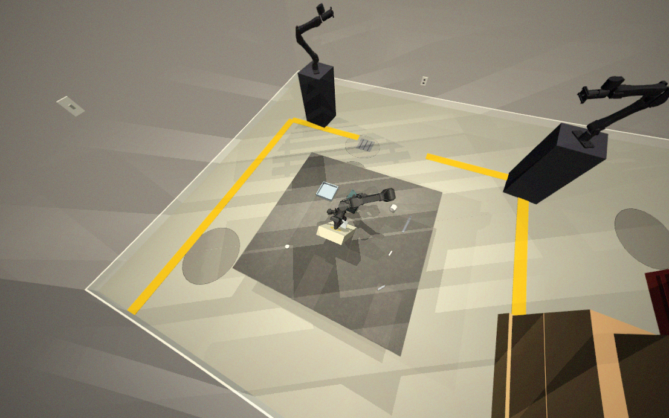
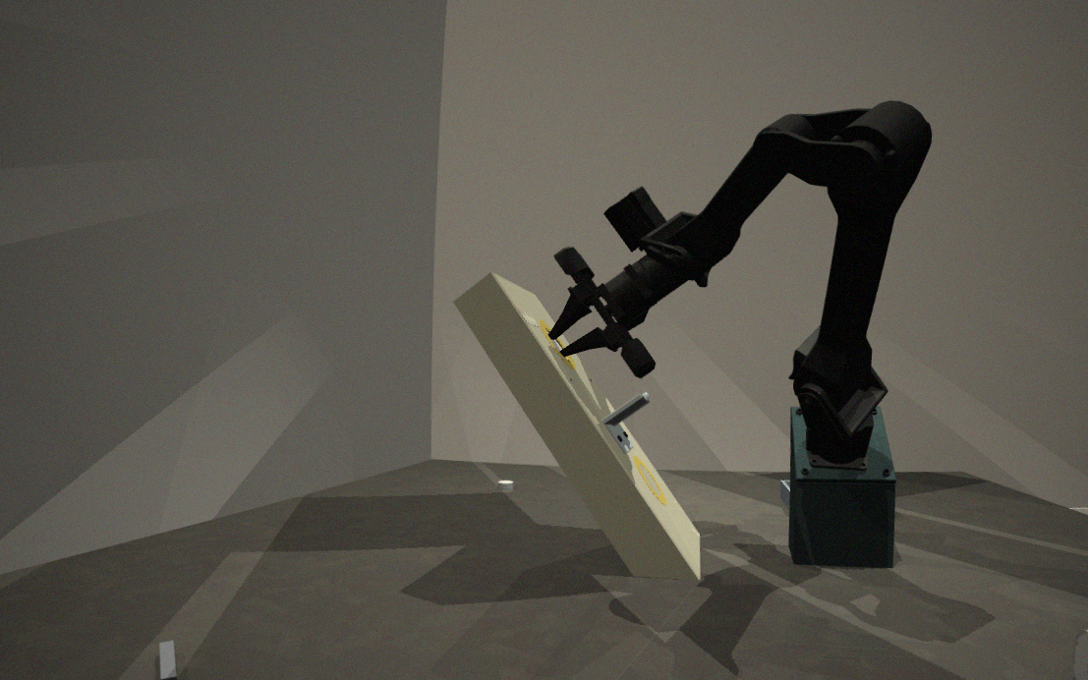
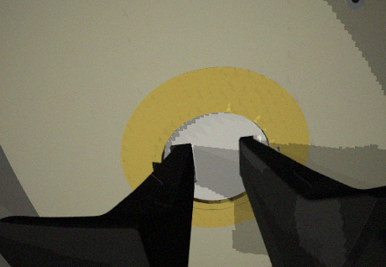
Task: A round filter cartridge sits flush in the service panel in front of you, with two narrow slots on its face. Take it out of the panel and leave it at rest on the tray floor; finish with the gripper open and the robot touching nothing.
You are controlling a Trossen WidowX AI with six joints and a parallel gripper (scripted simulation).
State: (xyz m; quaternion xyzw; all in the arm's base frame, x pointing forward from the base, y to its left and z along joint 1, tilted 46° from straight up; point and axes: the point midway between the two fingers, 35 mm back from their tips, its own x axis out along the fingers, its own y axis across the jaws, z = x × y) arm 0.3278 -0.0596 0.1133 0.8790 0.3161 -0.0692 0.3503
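The cream service panel lies 4 cm behind my gripper tip and 8 cm below it. Also, from my gripper tip: tray: 38 cm behind, 33 cm to the right, 24 cm below; then round filter cartridge: 1 cm ahead, 1 cm below.
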